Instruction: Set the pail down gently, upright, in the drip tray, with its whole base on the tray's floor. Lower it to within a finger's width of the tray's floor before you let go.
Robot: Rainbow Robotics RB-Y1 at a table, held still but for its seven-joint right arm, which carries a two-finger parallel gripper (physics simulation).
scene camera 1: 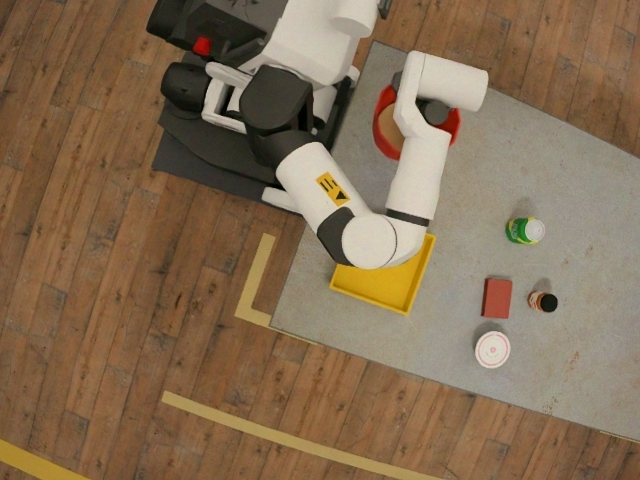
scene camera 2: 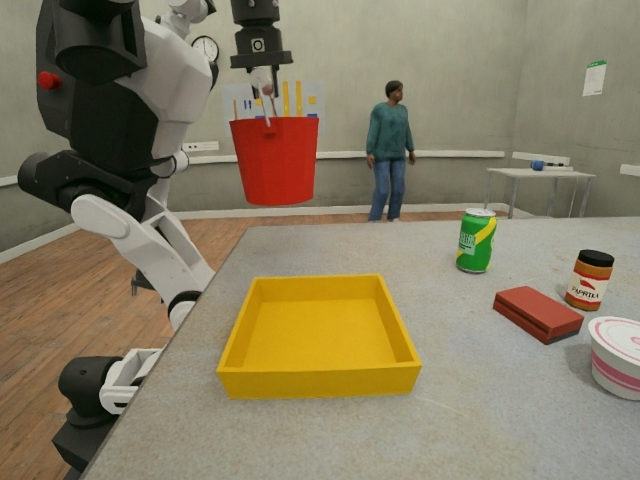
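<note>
The red pail (scene camera 1: 385,98) (scene camera 2: 276,162) hangs nearly upright in the air, well above table height, with tan contents showing inside it in scene camera 1. My gripper (scene camera 2: 265,90) is shut on the pail's handle above the rim; in scene camera 1 the arm hides the fingers. The yellow drip tray (scene camera 1: 379,284) (scene camera 2: 317,382) lies flat on the table, its floor bare in scene camera 2. In that view the pail is behind the tray and a little to its left; the two are well apart. My arm covers part of the tray in scene camera 1.
On the grey table (scene camera 1: 578,180) (scene camera 2: 465,428), right of the tray, stand a green can (scene camera 1: 523,230) (scene camera 2: 476,241), a dark red box (scene camera 1: 497,298) (scene camera 2: 537,310), a paprika jar (scene camera 1: 542,301) (scene camera 2: 589,281) and a white tub (scene camera 1: 492,349) (scene camera 2: 617,356). A person (scene camera 2: 390,139) stands in the background.
</note>
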